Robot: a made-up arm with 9 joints. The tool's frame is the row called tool.
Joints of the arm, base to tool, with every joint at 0 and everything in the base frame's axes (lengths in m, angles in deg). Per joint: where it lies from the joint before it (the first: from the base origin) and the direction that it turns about. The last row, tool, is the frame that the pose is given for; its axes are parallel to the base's.
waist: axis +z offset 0 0 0.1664
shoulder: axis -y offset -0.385 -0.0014 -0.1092
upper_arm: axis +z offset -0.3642 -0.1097 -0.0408
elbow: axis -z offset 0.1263 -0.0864 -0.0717
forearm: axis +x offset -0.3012 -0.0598 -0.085
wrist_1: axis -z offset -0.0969 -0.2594 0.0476
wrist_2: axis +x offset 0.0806 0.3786 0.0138
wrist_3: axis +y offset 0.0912 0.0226 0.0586
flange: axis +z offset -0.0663 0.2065 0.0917
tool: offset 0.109 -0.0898 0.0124
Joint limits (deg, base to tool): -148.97..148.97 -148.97..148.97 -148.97..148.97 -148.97..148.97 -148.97..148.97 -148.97..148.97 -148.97..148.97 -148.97..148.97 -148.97..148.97
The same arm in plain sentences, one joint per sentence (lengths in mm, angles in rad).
The arm has nine revolute joints in a row. What follows holds with every joint at zero, and every direction is one of the base frame's.
The first joint sits 166.4 mm along +z from the base frame's origin and turns about +z, from -2.6 to 2.6 rad.
The second joint sits 385 mm along -x and 1.4 mm along -y and 109.2 mm along -z from the first joint and turns about -y, from -2.6 to 2.6 rad.
The third joint sits 364.2 mm along -x and 109.7 mm along -y and 40.8 mm along -z from the second joint and turns about +z, from -2.6 to 2.6 rad.
The fourth joint sits 126.3 mm along +x and 86.4 mm along -y and 71.7 mm along -z from the third joint and turns about -z, from -2.6 to 2.6 rad.
The fifth joint sits 301.2 mm along -x and 59.8 mm along -y and 85 mm along -z from the fourth joint and turns about +x, from -2.6 to 2.6 rad.
The sixth joint sits 96.9 mm along -x and 259.4 mm along -y and 47.6 mm along +z from the fifth joint and turns about -z, from -2.6 to 2.6 rad.
The seventh joint sits 80.6 mm along +x and 378.6 mm along +y and 13.8 mm along +z from the sixth joint and turns about +x, from -2.6 to 2.6 rad.
The eighth joint sits 91.2 mm along +x and 22.6 mm along +y and 58.6 mm along +z from the seventh joint and turns about +y, from -2.6 to 2.6 rad.
The ninth joint sits 66.3 mm along -x and 206.5 mm along +y and 91.7 mm along +z from the eighth joint and turns about +z, from -2.6 to 2.6 rad.
The tool frame, which is the frame that the pose is given for, sits 109 mm along +x and 89.8 mm along -y and 12.4 mm along +z from the ninth joint; its axes are parallel to the base frame's.

